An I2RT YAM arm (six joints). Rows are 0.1 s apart.
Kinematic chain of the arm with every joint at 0, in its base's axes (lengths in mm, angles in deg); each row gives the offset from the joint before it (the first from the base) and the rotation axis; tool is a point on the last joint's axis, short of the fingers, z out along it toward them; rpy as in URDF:
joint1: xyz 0 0 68 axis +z
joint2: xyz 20 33.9 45.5 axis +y
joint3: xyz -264 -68.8 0 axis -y
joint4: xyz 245 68.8 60 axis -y
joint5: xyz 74 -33.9 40.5 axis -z
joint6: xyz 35.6 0 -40.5 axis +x
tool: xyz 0 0 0 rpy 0 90 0
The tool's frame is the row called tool.
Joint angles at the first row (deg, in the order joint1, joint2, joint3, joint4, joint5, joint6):
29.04, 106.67, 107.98, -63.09, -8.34, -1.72
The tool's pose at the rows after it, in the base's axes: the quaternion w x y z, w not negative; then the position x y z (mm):
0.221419, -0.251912, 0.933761, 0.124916, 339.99, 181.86, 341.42
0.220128, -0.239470, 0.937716, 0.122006, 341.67, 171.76, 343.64
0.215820, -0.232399, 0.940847, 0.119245, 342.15, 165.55, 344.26
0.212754, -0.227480, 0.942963, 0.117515, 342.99, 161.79, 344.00
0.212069, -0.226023, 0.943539, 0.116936, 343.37, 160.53, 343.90
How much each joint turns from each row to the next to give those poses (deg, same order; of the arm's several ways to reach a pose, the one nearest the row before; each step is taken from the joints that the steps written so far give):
-1.66, -1.00, 0.00, -0.87, 0.00, 1.01
-1.47, -0.46, 0.01, -0.79, -0.04, 0.07
-0.87, -0.22, -0.01, -0.85, 0.00, -0.03
-0.57, -0.02, 0.01, -0.46, 0.00, 0.03
-0.20, 0.00, -0.01, -0.11, 0.00, -0.03

